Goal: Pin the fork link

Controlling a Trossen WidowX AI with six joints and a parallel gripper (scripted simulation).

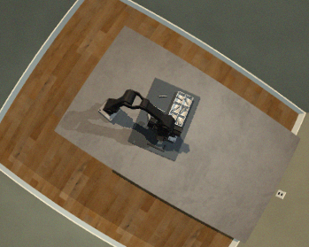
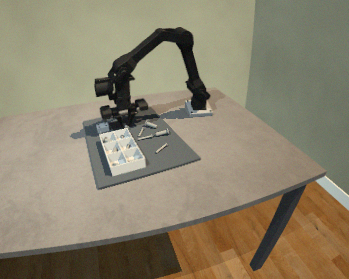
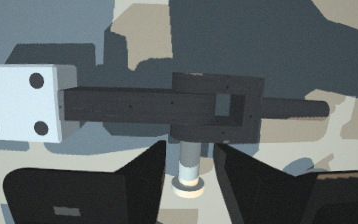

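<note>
Now: hand 3 cm above the eye plate, 2 cm to the left of it and 2 cm short of it. From my hand the other things lie so: dark bar (9 cm to the right, 8 cm ahead, 4 cm below); then pale block (10 cm ahead, 3 cm below); then dark mat (7 cm to the left, 5 cm below, 2 cm behind).
</note>
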